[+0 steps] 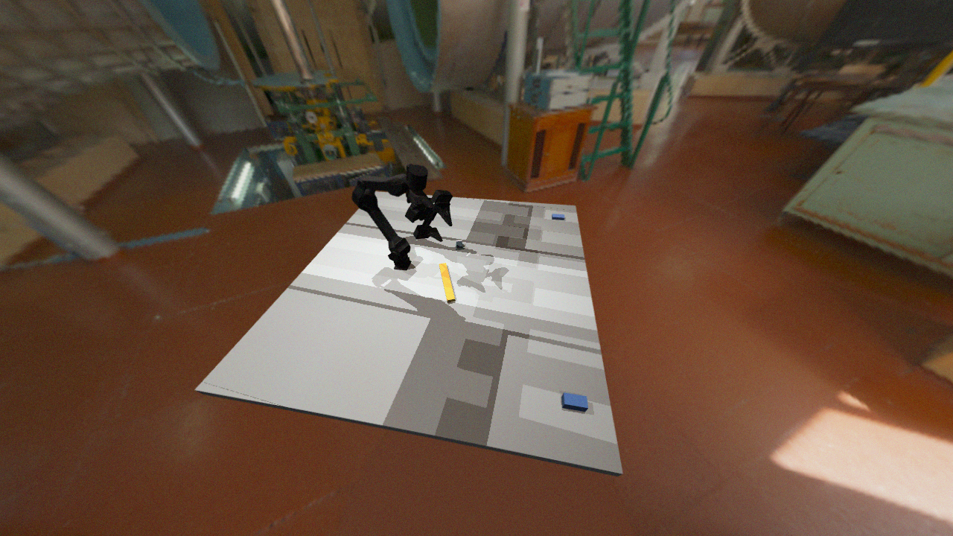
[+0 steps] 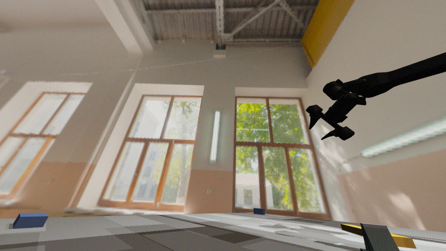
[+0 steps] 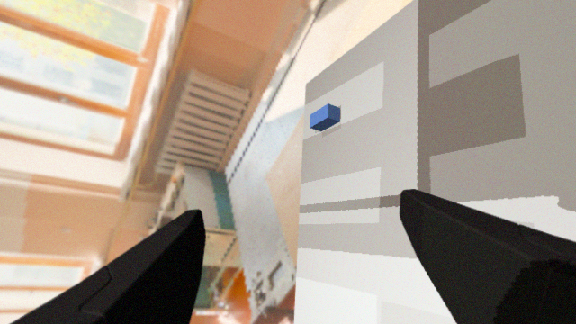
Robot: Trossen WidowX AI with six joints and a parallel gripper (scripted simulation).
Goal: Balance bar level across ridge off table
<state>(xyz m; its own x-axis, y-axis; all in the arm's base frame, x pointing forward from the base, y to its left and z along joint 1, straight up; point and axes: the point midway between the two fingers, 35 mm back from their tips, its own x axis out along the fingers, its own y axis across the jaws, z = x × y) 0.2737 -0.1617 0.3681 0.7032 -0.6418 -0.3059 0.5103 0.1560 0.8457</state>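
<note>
My gripper tip is 6 cm past the yellow bar, 11 cm to the right of it and 35 cm above it.
</note>
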